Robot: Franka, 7 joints.
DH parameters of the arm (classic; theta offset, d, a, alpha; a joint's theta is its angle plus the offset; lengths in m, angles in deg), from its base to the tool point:
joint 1: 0 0.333 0 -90
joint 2: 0 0 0 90
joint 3: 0 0.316 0.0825 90
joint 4: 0 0 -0.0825 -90
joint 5: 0 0.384 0 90
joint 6: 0 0 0.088 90
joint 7: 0 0.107 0 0
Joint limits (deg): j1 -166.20..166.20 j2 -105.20..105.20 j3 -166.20..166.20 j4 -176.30..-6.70 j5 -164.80..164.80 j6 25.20..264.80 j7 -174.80..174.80
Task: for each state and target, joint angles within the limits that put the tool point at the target. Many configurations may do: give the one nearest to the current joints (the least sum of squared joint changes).
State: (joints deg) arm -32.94 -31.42 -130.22 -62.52 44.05 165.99 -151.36
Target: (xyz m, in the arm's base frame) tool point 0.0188 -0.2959 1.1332
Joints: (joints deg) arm -19.66 17.44 -110.70 -36.55 37.83 156.56 -151.36
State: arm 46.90 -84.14 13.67 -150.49 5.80 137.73 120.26
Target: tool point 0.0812 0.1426 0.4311
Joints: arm 49.75 -92.00 13.83 -176.30 4.15 94.75 120.26
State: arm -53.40 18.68 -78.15 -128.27 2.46 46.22 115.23
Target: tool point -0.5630 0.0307 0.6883
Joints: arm -74.22 -7.51 -103.49 -79.60 -3.46 89.36 115.23
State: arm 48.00 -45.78 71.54 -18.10 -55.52 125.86 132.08
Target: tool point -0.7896 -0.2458 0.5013
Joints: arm 36.65 -82.08 85.03 -28.37 -52.83 121.99 132.08
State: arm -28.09 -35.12 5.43 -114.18 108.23 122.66 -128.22
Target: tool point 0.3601 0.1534 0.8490
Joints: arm -19.07 -36.70 21.39 -109.16 108.40 119.51 -128.22
